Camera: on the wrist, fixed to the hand. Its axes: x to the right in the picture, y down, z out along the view.
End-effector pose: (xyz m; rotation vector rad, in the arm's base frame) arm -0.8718 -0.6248 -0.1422 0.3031 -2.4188 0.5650
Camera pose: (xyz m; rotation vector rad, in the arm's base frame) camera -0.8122 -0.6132 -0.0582 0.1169 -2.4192 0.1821
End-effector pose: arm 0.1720 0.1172 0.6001 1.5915 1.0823 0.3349
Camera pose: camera 0.0896 0.1799 0.5974 1.3144 0.9894 0.5429
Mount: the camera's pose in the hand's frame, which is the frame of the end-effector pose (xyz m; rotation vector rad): 0.0054 -0.0374 -0.0965 -0.3246 0.0507 0.0266
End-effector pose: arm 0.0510 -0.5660 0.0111 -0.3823 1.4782 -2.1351
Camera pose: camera -0.0110 -0.4830 0.0101 -0.4222 1.8540 -1.8967
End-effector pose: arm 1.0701 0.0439 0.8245 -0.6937 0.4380 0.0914
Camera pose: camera 1.0487 -0.0466 0.7788 -1.0111 0.4864 0.1728
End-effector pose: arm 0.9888 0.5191 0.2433 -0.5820 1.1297 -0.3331
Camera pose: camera 0.9041 0.4605 0.2322 -0.8466 1.2494 -0.1416
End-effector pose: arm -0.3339 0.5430 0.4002 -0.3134 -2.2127 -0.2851
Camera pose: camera -0.2783 0.4785 0.4592 -0.5051 -2.1076 -0.6331
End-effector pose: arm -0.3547 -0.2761 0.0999 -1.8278 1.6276 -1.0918
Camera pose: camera -0.4091 -0.2580 0.1862 -1.9825 1.9466 -0.9100
